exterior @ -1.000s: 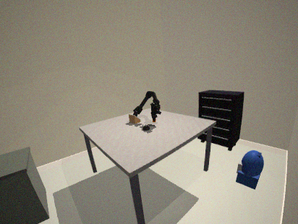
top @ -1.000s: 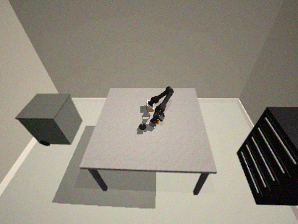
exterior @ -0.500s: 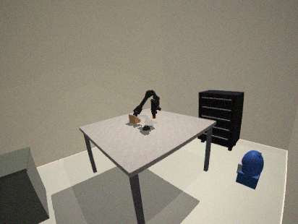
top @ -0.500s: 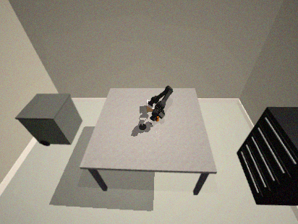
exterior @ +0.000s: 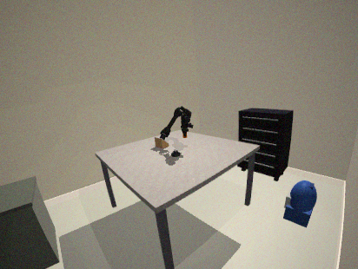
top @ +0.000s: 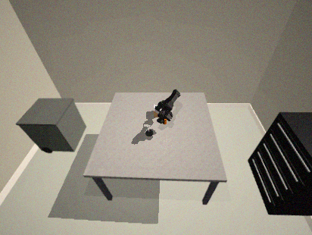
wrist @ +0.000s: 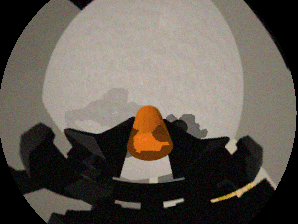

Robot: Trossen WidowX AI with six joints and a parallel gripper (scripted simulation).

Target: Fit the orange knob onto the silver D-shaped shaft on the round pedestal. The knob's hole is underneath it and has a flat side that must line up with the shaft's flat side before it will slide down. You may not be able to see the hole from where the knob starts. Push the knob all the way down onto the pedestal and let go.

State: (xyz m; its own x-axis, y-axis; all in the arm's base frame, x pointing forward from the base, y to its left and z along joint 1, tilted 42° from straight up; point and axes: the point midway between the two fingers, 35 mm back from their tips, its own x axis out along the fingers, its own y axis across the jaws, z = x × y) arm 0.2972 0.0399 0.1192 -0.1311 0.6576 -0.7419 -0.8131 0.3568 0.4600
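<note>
Now: gripper tip 5 cm short of the dark round pedestal, 17 cm to the left of it and 11 cm above it. The rest, counted from my gripper tip: orange knob (3 cm above).
</note>
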